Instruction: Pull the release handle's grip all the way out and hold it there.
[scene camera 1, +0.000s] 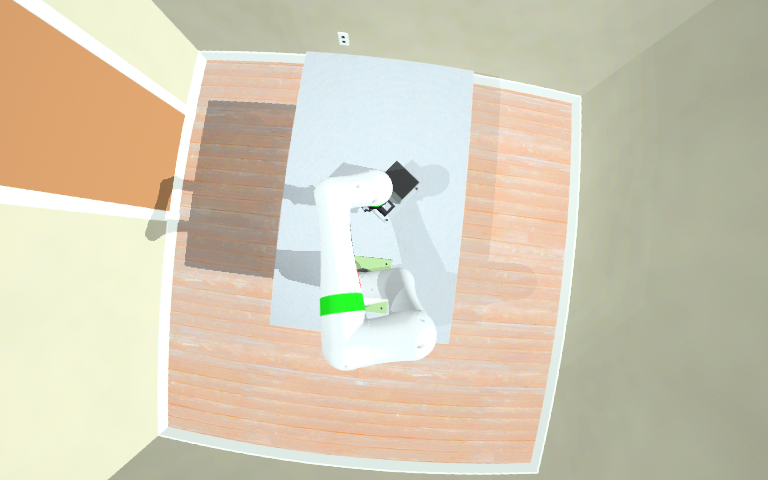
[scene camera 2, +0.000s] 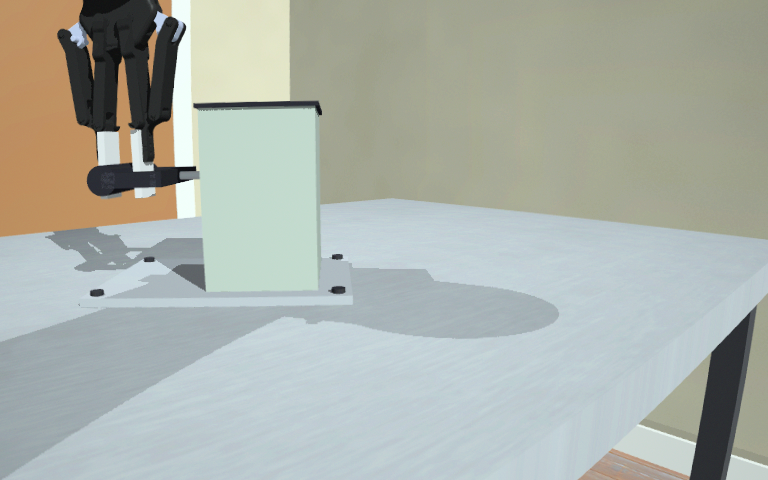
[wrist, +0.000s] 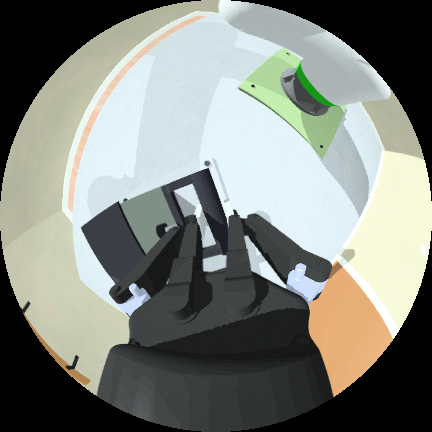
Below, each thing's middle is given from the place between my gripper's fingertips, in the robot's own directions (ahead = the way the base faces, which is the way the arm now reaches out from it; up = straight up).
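Base plate (wrist: 197, 165): 40 mm to the right of my hand, 80 mm below it and 90 mm ahead of it.
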